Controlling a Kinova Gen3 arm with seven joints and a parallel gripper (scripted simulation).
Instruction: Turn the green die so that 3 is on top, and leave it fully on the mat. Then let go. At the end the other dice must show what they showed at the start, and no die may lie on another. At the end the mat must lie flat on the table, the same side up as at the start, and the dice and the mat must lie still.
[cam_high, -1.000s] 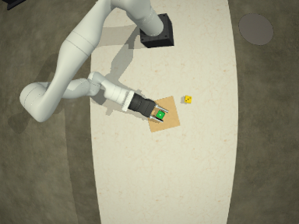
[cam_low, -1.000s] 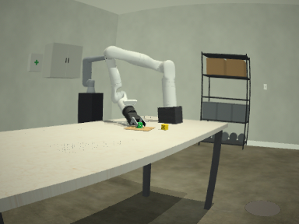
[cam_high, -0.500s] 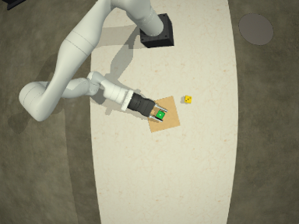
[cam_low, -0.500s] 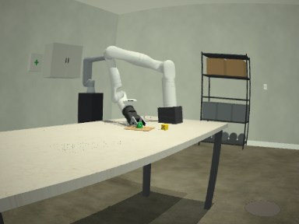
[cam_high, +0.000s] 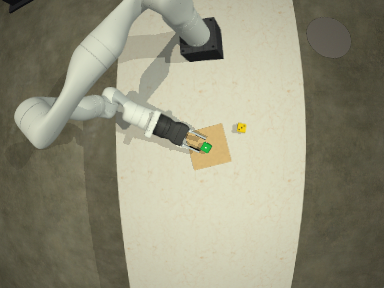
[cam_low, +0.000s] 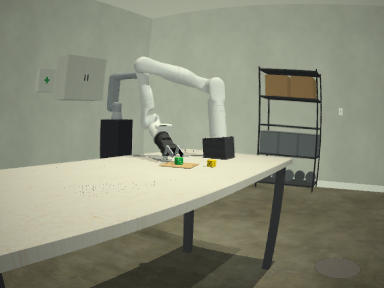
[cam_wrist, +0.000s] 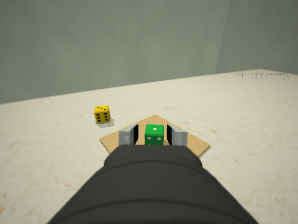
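My hand is 3 cm above the green die, 2 cm to the right of it and 2 cm short of it. From my hand the other things lie so: white die (10 cm to the right, 8 cm behind, 3 cm below); yellow die (16 cm to the left, 3 cm below, 3 cm behind); tan mat (5 cm below, 3 cm to the left, 2 cm ahead).
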